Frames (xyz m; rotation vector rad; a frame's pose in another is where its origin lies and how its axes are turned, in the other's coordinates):
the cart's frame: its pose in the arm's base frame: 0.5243 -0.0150 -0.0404 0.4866 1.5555 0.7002
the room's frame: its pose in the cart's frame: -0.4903 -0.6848 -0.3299 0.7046 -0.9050 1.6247
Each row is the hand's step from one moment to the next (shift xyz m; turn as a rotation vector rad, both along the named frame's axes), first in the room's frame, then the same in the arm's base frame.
Working: the room's frame: its pose in the arm's base frame: 0.3194 -0.8895 -0.1472 2.3159 0.1952 0.8273

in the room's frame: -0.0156 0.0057 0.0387 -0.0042 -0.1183 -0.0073
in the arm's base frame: 0.0109 -0.0306 -0.0268 0.0014 0.0936 -0.0729
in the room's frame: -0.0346 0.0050 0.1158 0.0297 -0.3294 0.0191
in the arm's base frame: 0.0430 -0.0781 -0.0818 0.0605 0.2534 -0.2046
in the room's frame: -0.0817 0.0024 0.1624 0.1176 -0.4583 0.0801
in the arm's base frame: 0.0345 -0.1173 -0.1345 0.1770 0.3498 -0.2768
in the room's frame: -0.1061 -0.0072 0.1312 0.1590 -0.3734 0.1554
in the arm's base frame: -0.0031 -0.1014 -0.1350 0.2490 0.2580 -0.2455
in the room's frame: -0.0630 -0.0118 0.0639 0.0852 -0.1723 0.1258
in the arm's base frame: -0.0098 -0.0469 -0.0768 0.1572 0.0939 -0.1387
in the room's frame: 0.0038 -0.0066 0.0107 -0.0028 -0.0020 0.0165
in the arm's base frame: 0.0100 0.0006 -0.0085 0.0080 -0.0083 -0.0123
